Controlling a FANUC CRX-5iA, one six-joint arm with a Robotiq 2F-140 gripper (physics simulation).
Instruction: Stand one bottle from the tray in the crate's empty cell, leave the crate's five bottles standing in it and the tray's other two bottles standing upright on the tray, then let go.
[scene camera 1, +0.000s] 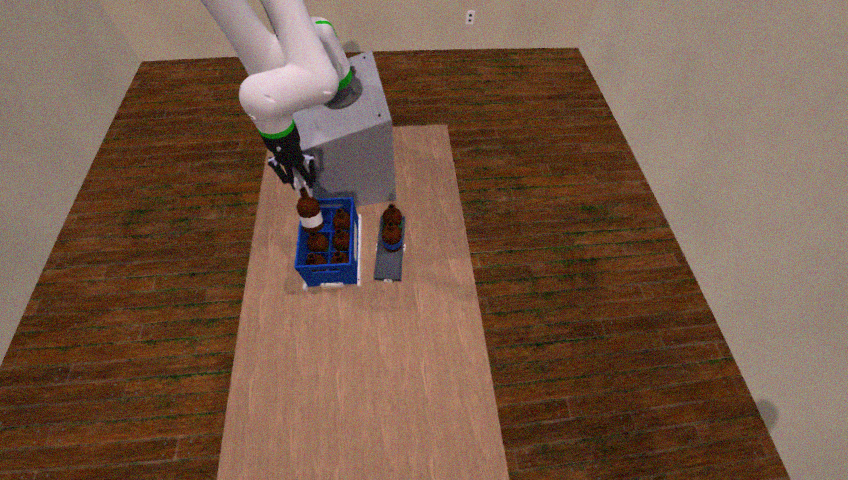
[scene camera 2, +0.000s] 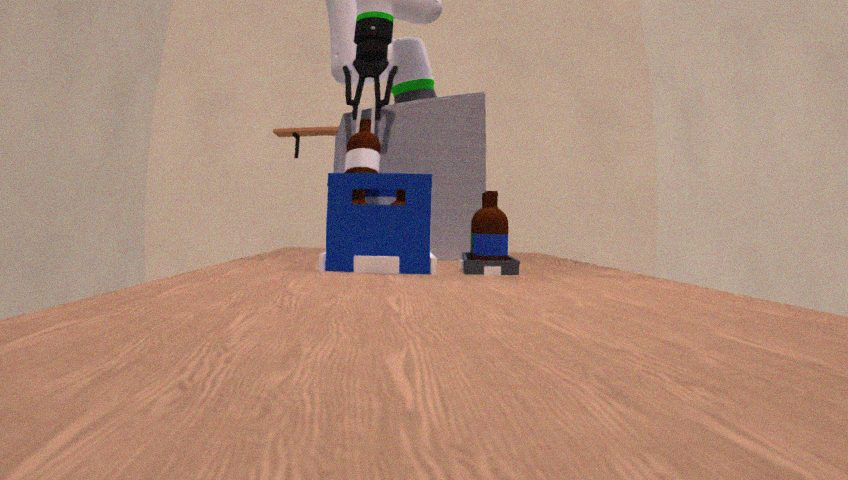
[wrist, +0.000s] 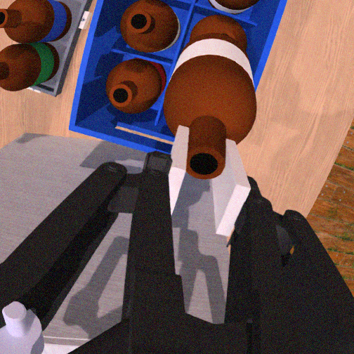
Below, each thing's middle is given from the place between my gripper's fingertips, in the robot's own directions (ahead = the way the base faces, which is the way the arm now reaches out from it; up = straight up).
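There is the blue-labelled bottle (scene camera 2: 490, 234), and I see my gripper 20 cm above it, 8 cm short of it and 27 cm to the right of it.
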